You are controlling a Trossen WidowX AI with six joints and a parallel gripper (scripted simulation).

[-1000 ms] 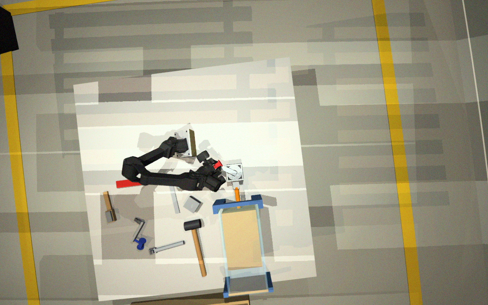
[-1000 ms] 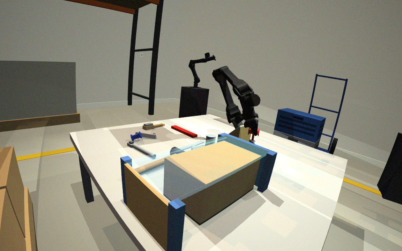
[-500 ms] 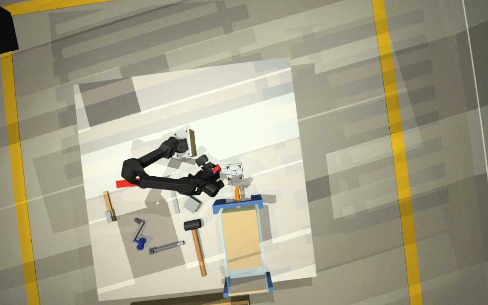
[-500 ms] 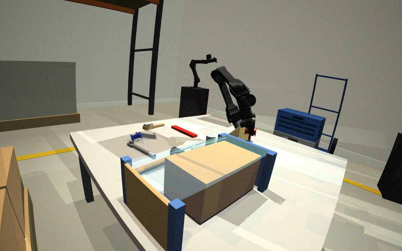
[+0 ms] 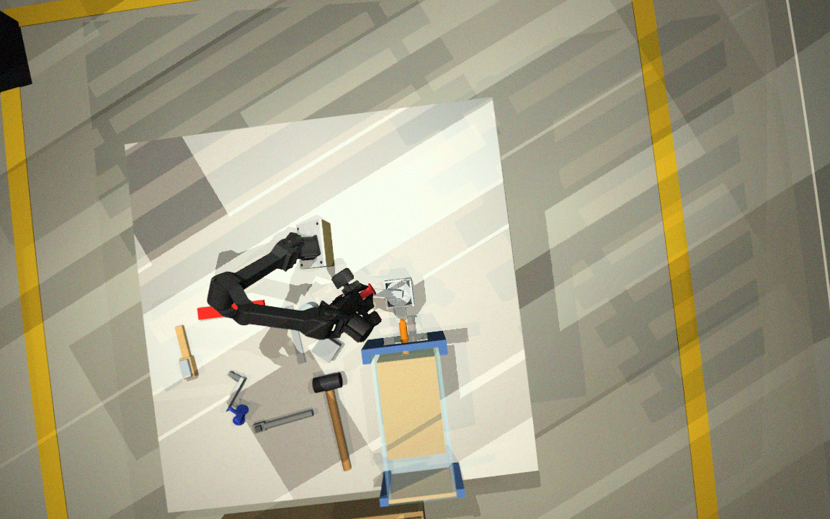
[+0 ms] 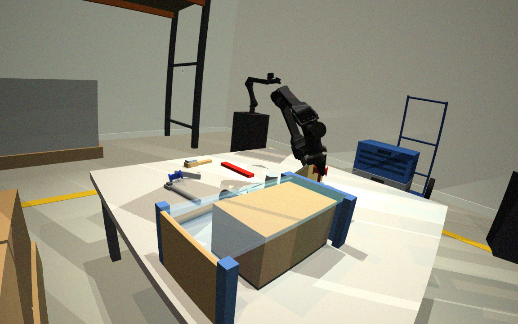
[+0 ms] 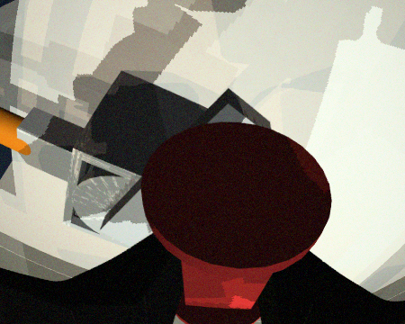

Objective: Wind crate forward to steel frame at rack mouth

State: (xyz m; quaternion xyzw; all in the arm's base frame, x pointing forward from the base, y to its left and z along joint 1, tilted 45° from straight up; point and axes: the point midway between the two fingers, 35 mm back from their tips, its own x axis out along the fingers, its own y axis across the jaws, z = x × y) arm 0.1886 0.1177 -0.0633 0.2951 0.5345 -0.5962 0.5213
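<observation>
Now: gripper tip 2 cm short of the red-knobbed winch handle, 2 cm to the right of it and 3 cm above it. Round my gripper tip: grey block: 16 cm ahead, 20 cm to the right, 12 cm below; winch: 2 cm ahead, 8 cm to the left, 10 cm below; red knob: 1 cm to the right.
</observation>
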